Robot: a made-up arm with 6 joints.
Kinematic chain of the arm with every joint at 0, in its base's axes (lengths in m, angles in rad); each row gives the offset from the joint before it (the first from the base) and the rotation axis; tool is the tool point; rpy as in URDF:
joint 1: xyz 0 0 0.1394 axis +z
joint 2: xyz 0 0 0 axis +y
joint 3: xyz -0.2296 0 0.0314 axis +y
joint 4: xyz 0.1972 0 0.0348 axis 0.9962 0 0.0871
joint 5: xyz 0 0 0 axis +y
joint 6: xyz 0.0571 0 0.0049 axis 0.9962 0 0.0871
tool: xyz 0 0 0 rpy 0 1.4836 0
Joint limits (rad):
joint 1: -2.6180..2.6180
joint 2: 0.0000..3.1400
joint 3: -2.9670..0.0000
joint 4: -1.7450..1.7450
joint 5: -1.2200..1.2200
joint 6: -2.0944..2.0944
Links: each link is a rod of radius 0.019 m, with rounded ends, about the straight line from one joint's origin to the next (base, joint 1, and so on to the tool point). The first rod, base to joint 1, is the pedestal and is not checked.
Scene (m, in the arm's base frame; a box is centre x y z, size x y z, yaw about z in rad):
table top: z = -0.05
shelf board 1: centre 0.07 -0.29 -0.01 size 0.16 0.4 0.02 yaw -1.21
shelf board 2: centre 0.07 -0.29 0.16 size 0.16 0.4 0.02 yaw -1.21
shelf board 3: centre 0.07 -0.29 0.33 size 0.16 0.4 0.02 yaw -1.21
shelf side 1: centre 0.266 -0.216 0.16 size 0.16 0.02 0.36 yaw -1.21
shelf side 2: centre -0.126 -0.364 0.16 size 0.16 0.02 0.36 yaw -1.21
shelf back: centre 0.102 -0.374 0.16 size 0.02 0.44 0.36 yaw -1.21
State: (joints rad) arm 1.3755 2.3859 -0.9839 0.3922 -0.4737 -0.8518
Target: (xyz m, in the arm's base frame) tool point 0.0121 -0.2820 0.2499
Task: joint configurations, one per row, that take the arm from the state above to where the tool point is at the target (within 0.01 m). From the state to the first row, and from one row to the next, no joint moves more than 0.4 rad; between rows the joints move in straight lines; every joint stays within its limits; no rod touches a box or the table.
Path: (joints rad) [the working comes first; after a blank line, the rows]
Joints at the target: -1.4295 1.7182 -0.9497 0.7202 -0.8258 -0.8518
Straight joint move there: touches shelf board 2, shelf side 1.

1: 1.0170 2.1494 -0.8262 0.1297 -0.3750 -0.9959
2: 0.6585 1.9130 -0.6685 -0.1328 -0.2763 -1.1400
3: 0.3000 1.6765 -0.5107 -0.3953 -0.1776 -1.2841
4: -0.0585 1.4401 -0.3530 -0.6578 -0.0789 -1.4282
5: -0.4170 1.2036 -0.1953 -0.9203 0.0198 -1.5722
6: -0.7756 0.9672 -0.0376 -1.1827 0.1184 -1.7163
7: -0.9063 1.1174 -0.2200 -0.8022 -0.0704 -1.5434
8: -1.0371 1.2676 -0.4024 -0.4216 -0.2592 -1.3705
9: -1.1679 1.4178 -0.5849 -0.0410 -0.4481 -1.1976
10: -1.2987 1.5680 -0.7673 0.3396 -0.6369 -1.0247
11: -1.4295 1.7182 -0.9497 0.7202 -0.8258 -0.8518

